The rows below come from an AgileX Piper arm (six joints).
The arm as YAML. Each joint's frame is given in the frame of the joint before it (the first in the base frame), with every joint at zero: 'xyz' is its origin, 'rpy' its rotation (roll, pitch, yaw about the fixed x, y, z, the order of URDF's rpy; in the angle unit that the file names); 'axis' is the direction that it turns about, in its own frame. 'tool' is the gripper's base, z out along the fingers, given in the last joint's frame.
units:
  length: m
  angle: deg
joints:
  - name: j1
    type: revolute
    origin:
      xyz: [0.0, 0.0, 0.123]
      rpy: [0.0, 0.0, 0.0]
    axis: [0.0, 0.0, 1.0]
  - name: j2
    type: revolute
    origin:
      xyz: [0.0, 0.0, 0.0]
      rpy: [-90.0, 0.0, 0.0]
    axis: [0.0, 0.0, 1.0]
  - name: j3
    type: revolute
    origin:
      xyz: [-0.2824, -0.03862, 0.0]
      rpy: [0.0, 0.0, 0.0]
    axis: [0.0, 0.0, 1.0]
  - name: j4
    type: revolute
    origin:
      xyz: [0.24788, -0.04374, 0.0]
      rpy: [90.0, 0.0, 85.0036]
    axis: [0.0, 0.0, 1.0]
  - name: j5
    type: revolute
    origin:
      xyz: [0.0, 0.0, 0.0]
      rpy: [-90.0, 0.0, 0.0]
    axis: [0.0, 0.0, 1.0]
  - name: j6
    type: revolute
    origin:
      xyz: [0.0, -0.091, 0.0]
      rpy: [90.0, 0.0, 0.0]
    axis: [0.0, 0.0, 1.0]
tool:
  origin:
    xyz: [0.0, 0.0, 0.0]
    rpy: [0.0, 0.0, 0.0]
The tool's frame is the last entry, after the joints.
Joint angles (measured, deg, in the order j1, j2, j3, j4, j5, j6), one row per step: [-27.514 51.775 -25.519 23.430 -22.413 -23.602]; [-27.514 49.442 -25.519 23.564 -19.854 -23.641]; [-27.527 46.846 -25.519 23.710 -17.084 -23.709]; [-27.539 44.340 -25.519 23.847 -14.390 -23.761]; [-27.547 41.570 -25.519 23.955 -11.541 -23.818]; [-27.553 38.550 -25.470 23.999 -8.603 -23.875]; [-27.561 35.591 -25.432 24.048 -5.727 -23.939]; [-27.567 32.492 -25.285 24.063 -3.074 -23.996]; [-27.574 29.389 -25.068 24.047 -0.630 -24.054]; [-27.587 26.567 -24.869 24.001 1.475 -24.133]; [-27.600 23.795 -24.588 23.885 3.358 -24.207]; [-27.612 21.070 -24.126 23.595 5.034 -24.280]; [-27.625 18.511 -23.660 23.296 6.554 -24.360]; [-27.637 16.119 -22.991 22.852 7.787 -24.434]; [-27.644 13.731 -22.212 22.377 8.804 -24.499]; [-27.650 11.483 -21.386 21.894 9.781 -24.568]
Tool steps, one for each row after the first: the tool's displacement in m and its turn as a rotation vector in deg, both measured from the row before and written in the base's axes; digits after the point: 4 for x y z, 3 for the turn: [-0.0056 0.0045 0.0037 0.397 -0.185 0.912]; [-0.0064 0.0051 0.0039 0.339 -0.233 1.002]; [-0.0063 0.0050 0.0034 0.306 -0.199 1.002]; [-0.0071 0.0057 0.0036 0.190 -0.279 1.096]; [-0.0080 0.0062 0.0034 0.033 -0.336 1.164]; [-0.0080 0.0062 0.0028 -0.028 -0.313 1.149]; [-0.0086 0.0064 0.0023 -0.220 -0.480 1.072]; [-0.0087 0.0063 0.0016 -0.356 -0.551 0.988]; [-0.0079 0.0056 0.0012 -0.461 -0.549 0.840]; [-0.0078 0.0054 0.0004 -0.579 -0.568 0.737]; [-0.0075 0.0051 -0.0008 -0.730 -0.443 0.619]; [-0.0069 0.0046 -0.0013 -0.742 -0.404 0.532]; [-0.0061 0.0039 -0.0026 -0.808 -0.246 0.372]; [-0.0058 0.0036 -0.0032 -0.856 -0.312 0.265]; [-0.0052 0.0032 -0.0038 -0.797 -0.171 0.226]
